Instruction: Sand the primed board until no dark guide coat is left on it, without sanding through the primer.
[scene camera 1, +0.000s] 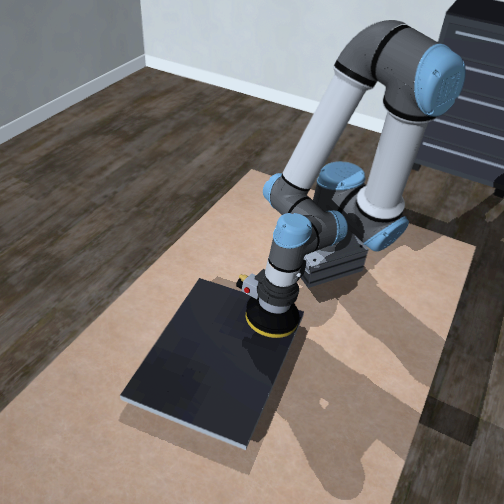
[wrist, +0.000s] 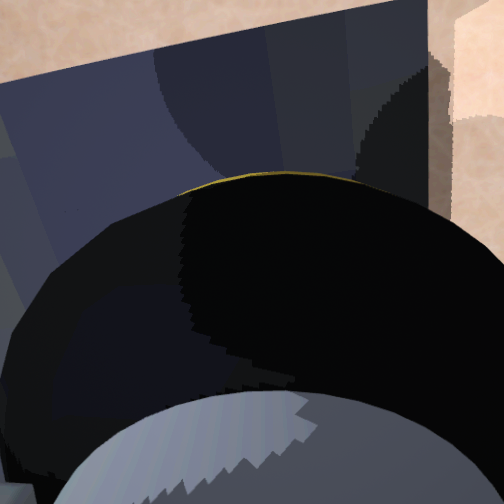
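The board (scene camera 1: 210, 357) lies flat on a tan mat, a rectangle covered all over in dark guide coat, with a pale edge along its near side. No lighter sanded patch shows on it. My sander (scene camera 1: 272, 320), a black disc with a yellow pad rim, rests at the board's far right corner, partly over the right edge. In the wrist view the black sander housing (wrist: 280, 300) fills the lower half, with the dark board (wrist: 210, 120) beyond it. There is no gripper on the arm.
The tan mat (scene camera 1: 380, 320) lies under the board and the arm base (scene camera 1: 335, 262). A dark drawer cabinet (scene camera 1: 470, 95) stands at the back right. Wooden floor surrounds the mat, with walls at the back and left.
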